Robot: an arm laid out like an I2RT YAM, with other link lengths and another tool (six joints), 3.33 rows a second.
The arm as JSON. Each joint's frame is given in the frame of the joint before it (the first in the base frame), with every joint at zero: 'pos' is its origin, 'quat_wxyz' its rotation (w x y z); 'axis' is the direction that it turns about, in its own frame. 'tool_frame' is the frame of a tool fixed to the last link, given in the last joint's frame.
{
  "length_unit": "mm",
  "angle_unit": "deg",
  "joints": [
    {
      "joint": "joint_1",
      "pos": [
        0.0,
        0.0,
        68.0
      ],
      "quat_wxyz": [
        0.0,
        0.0,
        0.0,
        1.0
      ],
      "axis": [
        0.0,
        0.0,
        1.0
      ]
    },
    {
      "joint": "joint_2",
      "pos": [
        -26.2,
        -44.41,
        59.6
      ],
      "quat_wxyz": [
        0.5,
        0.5,
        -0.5,
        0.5
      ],
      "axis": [
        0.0,
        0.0,
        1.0
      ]
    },
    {
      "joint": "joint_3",
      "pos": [
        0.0,
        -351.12,
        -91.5
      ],
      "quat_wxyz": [
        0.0,
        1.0,
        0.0,
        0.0
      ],
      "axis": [
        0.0,
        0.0,
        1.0
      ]
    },
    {
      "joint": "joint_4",
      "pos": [
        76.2,
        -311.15,
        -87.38
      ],
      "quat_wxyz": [
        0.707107,
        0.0,
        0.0,
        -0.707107
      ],
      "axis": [
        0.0,
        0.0,
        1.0
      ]
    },
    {
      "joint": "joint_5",
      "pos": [
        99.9,
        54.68,
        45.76
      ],
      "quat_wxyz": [
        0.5,
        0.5,
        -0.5,
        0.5
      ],
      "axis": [
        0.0,
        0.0,
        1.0
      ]
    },
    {
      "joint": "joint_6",
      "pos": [
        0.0,
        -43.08,
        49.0
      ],
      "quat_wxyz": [
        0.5,
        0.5,
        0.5,
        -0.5
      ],
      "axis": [
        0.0,
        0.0,
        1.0
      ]
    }
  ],
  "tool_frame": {
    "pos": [
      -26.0,
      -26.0,
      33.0
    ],
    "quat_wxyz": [
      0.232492,
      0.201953,
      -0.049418,
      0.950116
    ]
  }
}
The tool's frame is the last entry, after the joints.
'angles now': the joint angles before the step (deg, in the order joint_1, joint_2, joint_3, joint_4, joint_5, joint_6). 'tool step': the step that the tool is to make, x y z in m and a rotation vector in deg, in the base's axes. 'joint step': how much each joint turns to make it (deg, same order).
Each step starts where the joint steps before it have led.
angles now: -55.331 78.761 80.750 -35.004 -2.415 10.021
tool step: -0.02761 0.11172 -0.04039 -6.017 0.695 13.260
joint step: 7.650 -18.774 -20.130 5.203 -2.602 -6.579
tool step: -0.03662 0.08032 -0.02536 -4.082 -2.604 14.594
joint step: 5.026 -15.388 -11.213 -0.284 -8.044 -5.355
